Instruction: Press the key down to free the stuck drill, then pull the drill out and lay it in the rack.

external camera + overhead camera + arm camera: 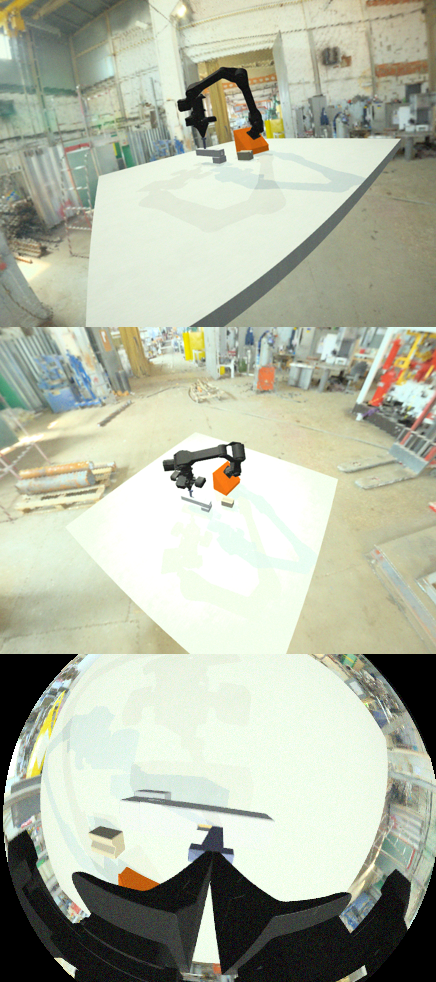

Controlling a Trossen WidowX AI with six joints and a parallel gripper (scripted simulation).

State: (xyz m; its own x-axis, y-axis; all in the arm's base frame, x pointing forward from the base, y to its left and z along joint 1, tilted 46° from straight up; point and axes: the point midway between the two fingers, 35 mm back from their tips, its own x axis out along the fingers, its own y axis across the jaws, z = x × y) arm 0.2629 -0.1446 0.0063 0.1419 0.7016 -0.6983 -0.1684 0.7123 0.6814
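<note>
Now: gripper tip 30 mm above the blue key. Also, from my gripper tip: drill: 10 mm behind, 50 mm to the left, 80 mm below; then grey-tan block: 110 mm behind, 180 mm to the left, 110 mm below; then grey fixture: 10 mm behind, 30 mm to the left, 90 mm below.
</note>
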